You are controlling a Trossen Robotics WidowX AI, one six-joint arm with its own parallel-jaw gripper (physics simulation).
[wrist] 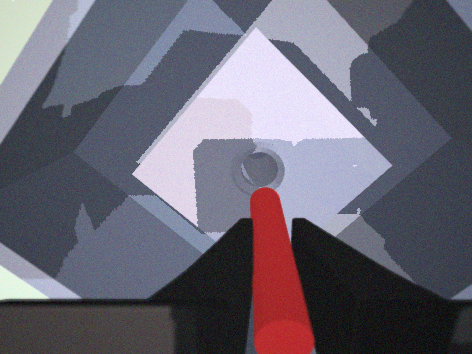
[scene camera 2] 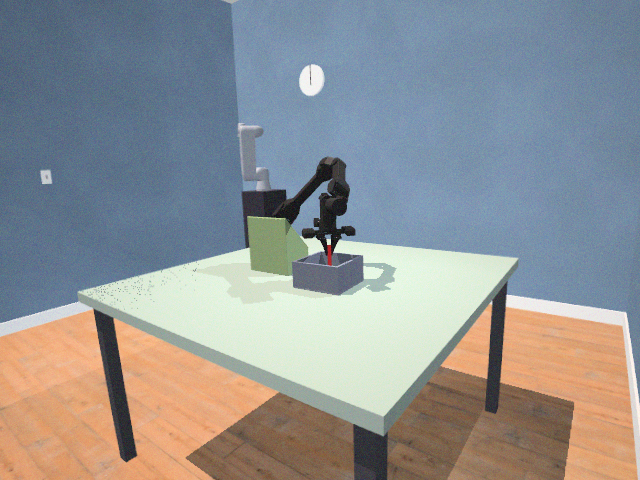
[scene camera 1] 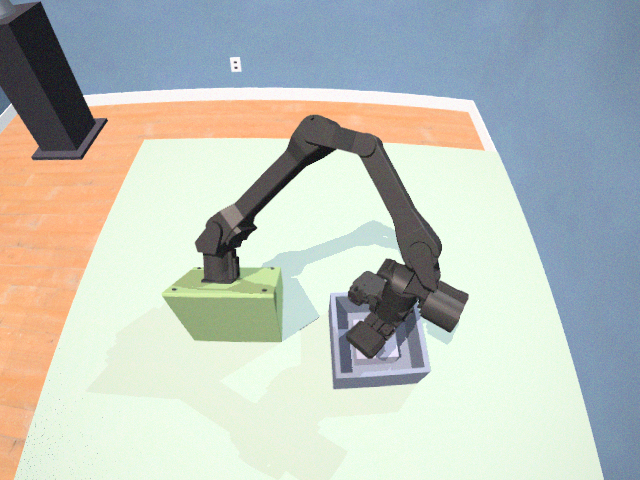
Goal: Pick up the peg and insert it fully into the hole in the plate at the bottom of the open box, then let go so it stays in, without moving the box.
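Seen in the pictures: gripper, between the fingertips: point(wrist: 271, 230) point(scene camera 2: 329, 255) point(scene camera 1: 382, 329); arm's base, origin of its link: point(scene camera 2: 275, 231) point(scene camera 1: 221, 279).
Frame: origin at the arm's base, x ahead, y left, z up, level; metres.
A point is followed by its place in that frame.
Note:
My gripper point(scene camera 2: 329, 251) @(x 0.334, y -0.065, z -0.053 m) point(wrist: 271, 230) @(x 0.334, y -0.065, z -0.053 m) is shut on the red peg point(scene camera 2: 329, 256) @(x 0.343, y -0.075, z -0.054 m) point(wrist: 277, 270) @(x 0.334, y -0.066, z -0.031 m), which hangs down between the fingertips over the open box. The grey-blue box point(scene camera 1: 380, 380) @(x 0.337, y -0.159, z -0.104 m) point(scene camera 2: 315, 277) @(x 0.343, y -0.158, z -0.111 m) stands on the table. The pale square plate point(wrist: 280, 95) @(x 0.308, y -0.034, z -0.105 m) lies at its bottom, with the round hole point(wrist: 260, 169) near its middle. In the wrist view the peg's lower end shows just below the hole, outside it in the picture; its height above the plate is hard to tell. In scene camera 1 the gripper body hides the peg and the hole.
The green block point(scene camera 1: 235, 317) @(x 0.039, y -0.073, z -0.021 m) point(scene camera 2: 268, 246) @(x 0.026, y -0.073, z -0.049 m) under the arm's base stands left of the box. The box's walls rise on all sides around the plate. The table point(scene camera 1: 201, 180) @(x -0.191, y 0.433, z -0.163 m) point(scene camera 2: 310, 351) @(x 0.611, y -0.508, z -0.163 m) carries both. A dark pedestal point(scene camera 1: 51, 82) stands on the floor beyond the table.

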